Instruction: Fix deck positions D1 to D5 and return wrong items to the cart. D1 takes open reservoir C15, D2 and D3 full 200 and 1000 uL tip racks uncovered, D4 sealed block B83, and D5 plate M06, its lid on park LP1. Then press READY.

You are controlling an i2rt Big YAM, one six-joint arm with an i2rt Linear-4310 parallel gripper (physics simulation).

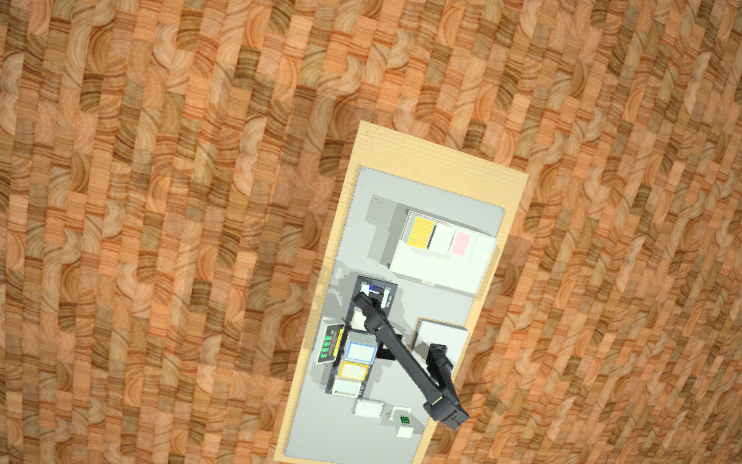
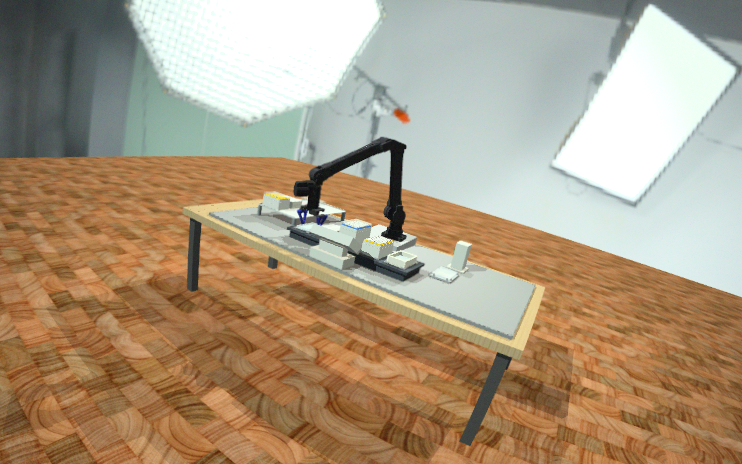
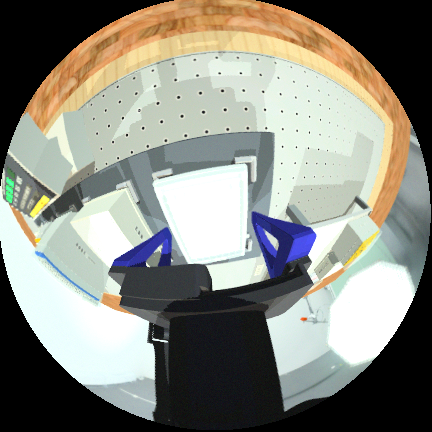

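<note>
My gripper is open and empty, its blue fingers above and either side of a flat white plate at the deck's cart end. Whether a lid covers it I cannot tell. On the dark deck, a pale block is beside the plate, then a blue-rimmed tip rack, a yellow-rimmed tip rack and an open reservoir. The panel with green displays faces the deck. Labels are unreadable.
The white cart holds a yellow rack, a white item and a pink-topped item. A flat clear-white piece and an upright white stand are beyond the reservoir.
</note>
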